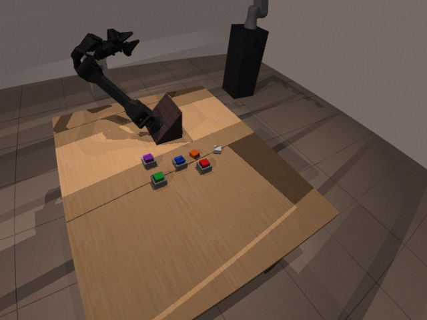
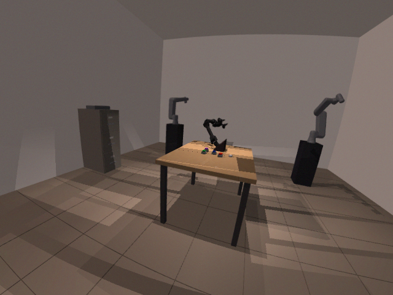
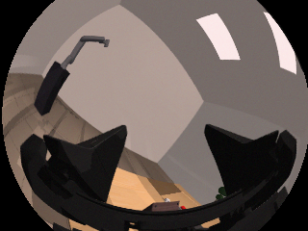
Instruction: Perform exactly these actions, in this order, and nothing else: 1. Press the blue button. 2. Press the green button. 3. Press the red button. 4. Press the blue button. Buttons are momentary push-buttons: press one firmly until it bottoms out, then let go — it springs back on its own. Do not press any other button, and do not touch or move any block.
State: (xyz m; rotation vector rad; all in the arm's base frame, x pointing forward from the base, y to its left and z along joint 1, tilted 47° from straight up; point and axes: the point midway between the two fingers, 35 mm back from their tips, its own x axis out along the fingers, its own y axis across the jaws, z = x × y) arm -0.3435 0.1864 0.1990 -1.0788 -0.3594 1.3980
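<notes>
Now: gripper tip 56 cm short of the blue button and 32 cm above it. From my gripper tip the other things lie so: orange block 53 cm ahead, 34 cm below, 8 cm to the left; white block 55 cm ahead, 34 cm below, 19 cm to the left; purple button 50 cm ahead, 32 cm below, 11 cm to the right.
</notes>
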